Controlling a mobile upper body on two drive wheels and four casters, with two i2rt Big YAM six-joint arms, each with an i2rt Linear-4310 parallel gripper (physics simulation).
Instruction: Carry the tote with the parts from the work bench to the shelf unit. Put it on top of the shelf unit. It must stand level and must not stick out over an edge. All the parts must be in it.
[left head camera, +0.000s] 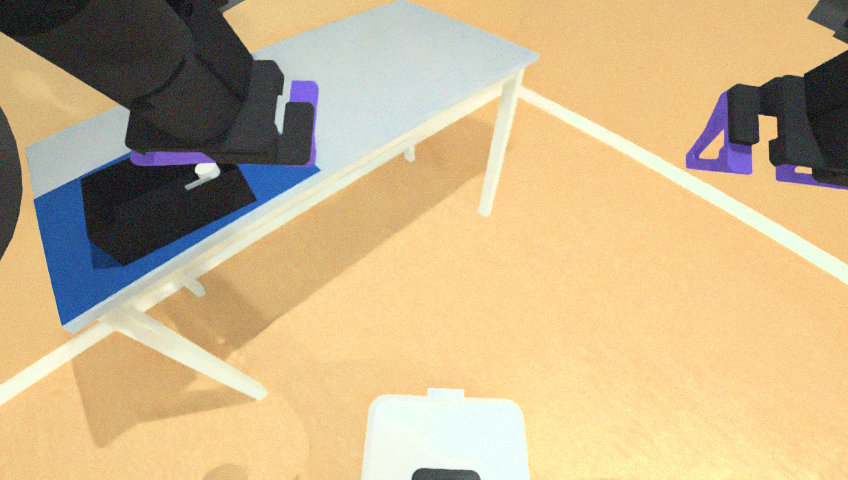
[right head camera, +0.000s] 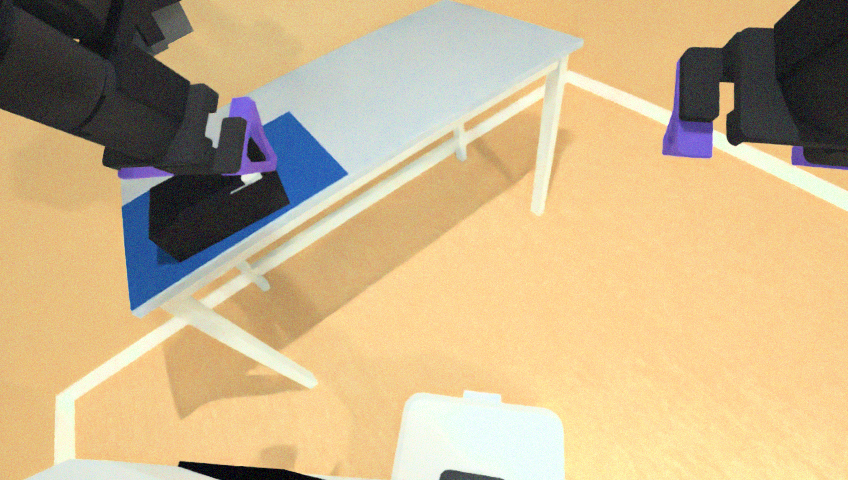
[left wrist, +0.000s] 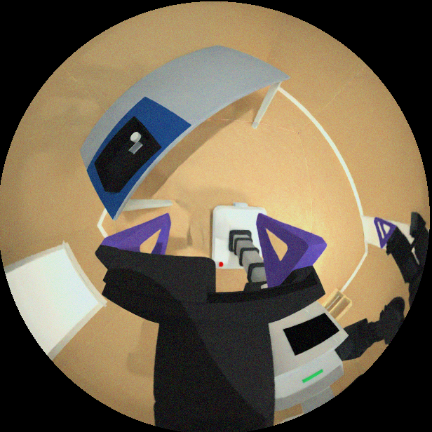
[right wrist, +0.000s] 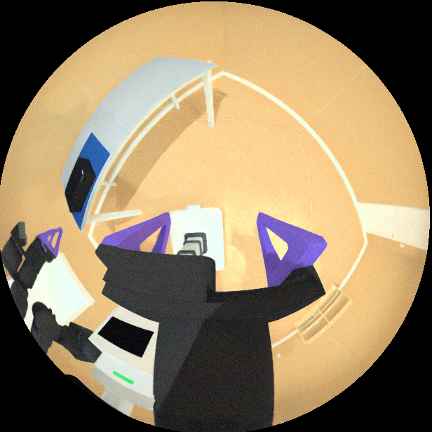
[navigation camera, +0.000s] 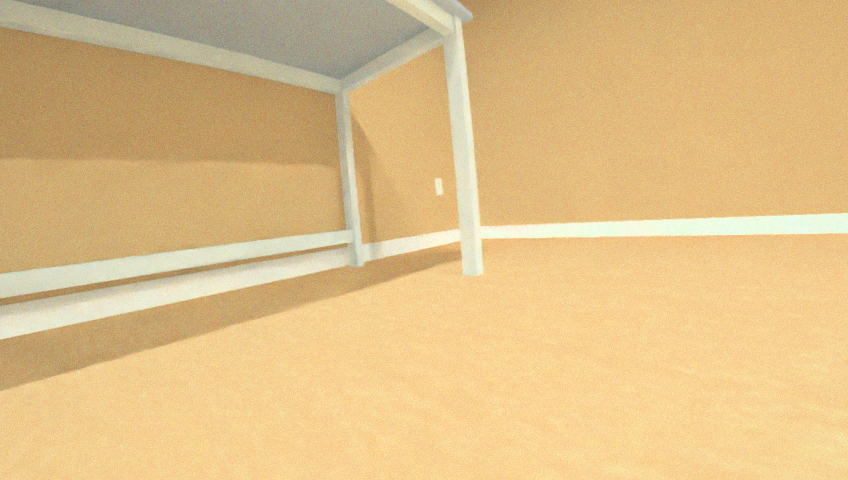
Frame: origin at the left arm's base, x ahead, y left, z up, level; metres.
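Seen in the pictures: left gripper, fingertip midpoint: (left head camera: 264, 156) (right head camera: 237, 165); right gripper, fingertip midpoint: (left head camera: 732, 168) (right head camera: 728, 151).
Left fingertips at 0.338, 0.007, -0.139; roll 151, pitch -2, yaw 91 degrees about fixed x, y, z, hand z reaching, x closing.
Pixels of each thing's middle, then the offset from my left fingertips to it, as dx, dy, dz. "*": a spot on its surface instead. Level surfaces: height alone.
- black open tote, body centre: (left head camera: 170, 189) (right head camera: 218, 195) +0.241, +0.421, -0.305
- blue mat, surface height: dz -0.355
- work bench, surface height: dz -0.357
- white round part, body centre: (left head camera: 207, 170) (right head camera: 251, 177) +0.340, +0.395, -0.340
- bench leg, surface spot: (navigation camera: 467, 154) * +0.992, -0.464, -0.868
The black open tote (left head camera: 178, 223) (right head camera: 220, 223) (left wrist: 112, 172) (right wrist: 76, 192) stands on the blue mat (left head camera: 59, 255) (right head camera: 309, 160) (left wrist: 170, 122) on the work bench (left head camera: 386, 71) (right head camera: 428, 65) (left wrist: 210, 75) (right wrist: 150, 80). A white round part (left head camera: 206, 170) (left wrist: 135, 136) and a grey flat part (left wrist: 135, 147) show in it; its dark inside hides whether there are more. My left gripper (left head camera: 223, 160) (right head camera: 196, 172) (left wrist: 213, 217) is open and empty, overlapping the tote in the head views but apart from it. My right gripper (left head camera: 765, 171) (right head camera: 752, 153) (right wrist: 213, 216) is open and empty, away from the bench. A tan compartmented unit (left wrist: 345, 296) (right wrist: 322, 314) looks like the shelf unit.
My white base (left head camera: 446, 434) (right head camera: 482, 428) stands before the bench. A bench leg (left head camera: 499, 148) (navigation camera: 467, 154) reaches the floor at the far end; another leg (left head camera: 196, 356) (right head camera: 255, 350) angles toward my base. White baseboards run along the walls. A white panel (left wrist: 50, 295) shows at lower left.
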